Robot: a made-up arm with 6 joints. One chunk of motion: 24 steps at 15 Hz.
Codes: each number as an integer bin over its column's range. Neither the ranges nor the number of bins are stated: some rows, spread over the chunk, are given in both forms.
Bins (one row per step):
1: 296 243 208 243 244 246
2: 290 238 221 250 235 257
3: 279 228 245 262 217 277
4: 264 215 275 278 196 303
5: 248 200 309 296 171 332
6: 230 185 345 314 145 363
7: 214 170 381 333 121 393
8: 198 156 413 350 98 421
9: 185 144 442 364 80 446
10: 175 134 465 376 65 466
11: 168 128 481 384 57 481
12: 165 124 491 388 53 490
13: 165 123 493 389 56 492
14: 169 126 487 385 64 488
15: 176 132 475 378 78 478
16: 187 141 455 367 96 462
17: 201 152 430 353 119 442
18: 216 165 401 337 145 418
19: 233 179 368 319 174 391
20: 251 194 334 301 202 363
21: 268 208 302 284 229 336
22: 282 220 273 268 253 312
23: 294 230 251 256 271 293
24: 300 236 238 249 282 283
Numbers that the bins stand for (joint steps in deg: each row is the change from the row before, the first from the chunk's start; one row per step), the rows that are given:
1: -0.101 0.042 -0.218 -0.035 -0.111 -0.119
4: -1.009 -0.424 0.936 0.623 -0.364 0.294
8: -2.882 -1.405 3.312 1.975 -0.882 1.148
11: -3.733 -1.871 4.483 2.614 -1.099 1.583
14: -3.705 -1.904 4.587 2.633 -1.062 1.633
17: -2.796 -1.472 3.605 2.032 -0.771 1.300
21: -0.895 -0.540 1.401 0.735 -0.190 0.533
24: 0.013 -0.074 0.299 0.078 0.090 0.149
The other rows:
2: -0.271 -0.041 0.006 0.097 -0.158 -0.039
3: -0.583 -0.207 0.419 0.322 -0.253 0.106
5: -1.463 -0.673 1.521 0.961 -0.496 0.504
6: -1.974 -0.923 2.141 1.299 -0.634 0.728
7: -2.428 -1.172 2.761 1.656 -0.761 0.946
9: -3.250 -1.605 3.812 2.238 -0.977 1.329
10: -3.534 -1.771 4.208 2.464 -1.057 1.474
12: -3.818 -1.937 4.656 2.689 -1.120 1.648
13: -3.818 -1.954 4.690 2.708 -1.104 1.662
15: -3.506 -1.804 4.380 2.501 -0.988 1.561
16: -3.194 -1.655 4.036 2.295 -0.893 1.445
18: -2.371 -1.255 3.106 1.731 -0.634 1.127
19: -1.888 -1.023 2.537 1.393 -0.481 0.931
20: -1.378 -0.773 1.952 1.055 -0.333 0.728
22: -0.498 -0.341 0.901 0.435 -0.063 0.359
23: -0.158 -0.174 0.523 0.209 0.032 0.222

